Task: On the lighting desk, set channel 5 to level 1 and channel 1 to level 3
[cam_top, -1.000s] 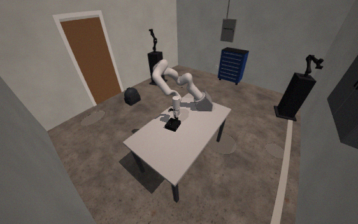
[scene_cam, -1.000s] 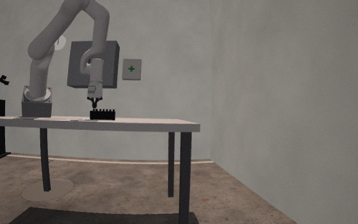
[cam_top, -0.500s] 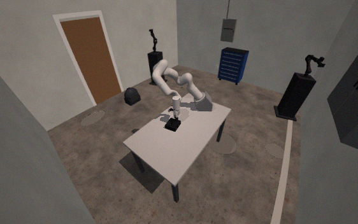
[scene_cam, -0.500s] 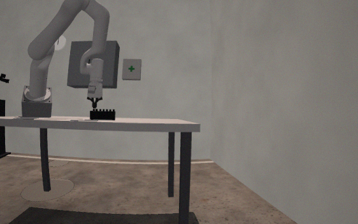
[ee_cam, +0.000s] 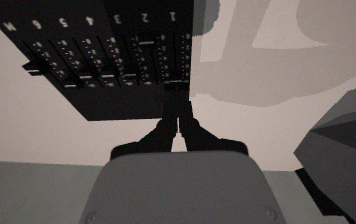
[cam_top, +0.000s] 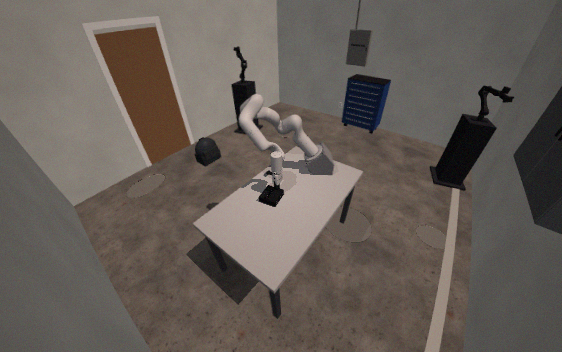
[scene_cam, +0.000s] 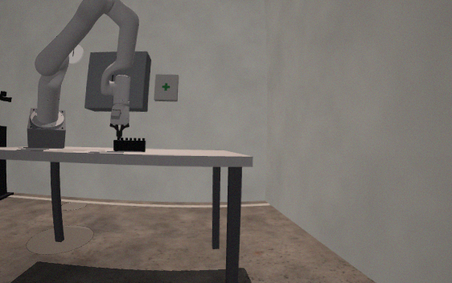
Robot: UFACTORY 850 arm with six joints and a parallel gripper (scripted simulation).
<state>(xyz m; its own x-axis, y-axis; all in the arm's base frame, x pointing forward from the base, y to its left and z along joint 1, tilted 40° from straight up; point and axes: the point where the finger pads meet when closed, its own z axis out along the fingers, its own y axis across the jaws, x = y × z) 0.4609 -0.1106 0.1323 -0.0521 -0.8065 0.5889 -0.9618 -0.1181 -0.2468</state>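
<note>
Right now the channel 1 fader cap is 30 mm to the right of my hand and 20 mm below it. The rest, counted from my hand: channel 5 fader cap 90 mm ahead, 40 mm to the right, 20 mm below; channel 2 fader cap 20 mm ahead, 60 mm to the right, 20 mm below.
</note>
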